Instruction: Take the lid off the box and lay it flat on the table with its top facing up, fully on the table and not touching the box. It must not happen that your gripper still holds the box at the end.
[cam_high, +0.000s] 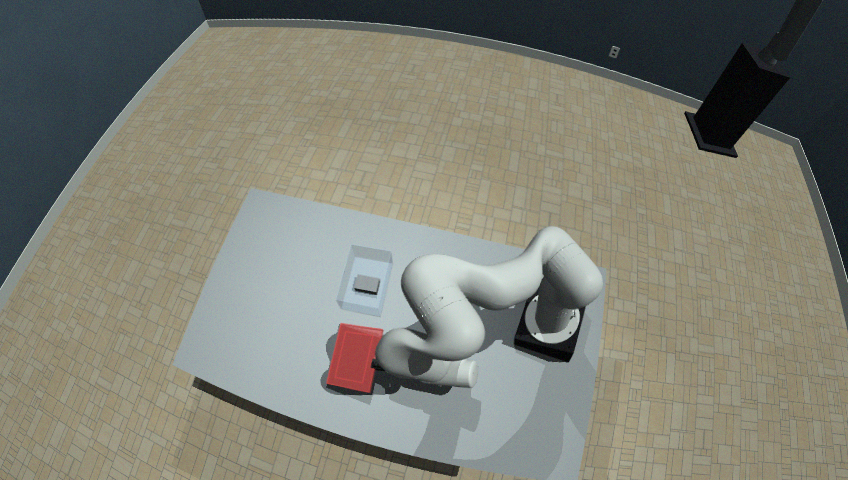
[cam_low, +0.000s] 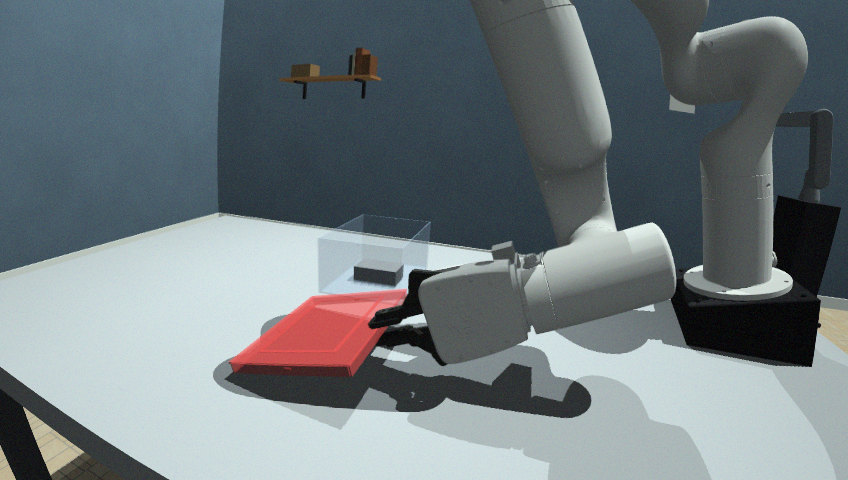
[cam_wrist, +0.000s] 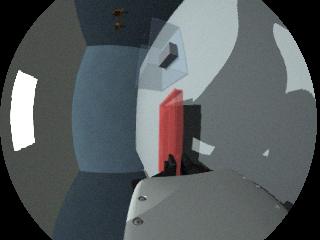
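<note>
Right now my hand is 9 cm short of the red lid, 2 cm to the left of it and 2 cm above it. Round my hand: box 8 cm ahead, 29 cm to the right, 1 cm below.
</note>
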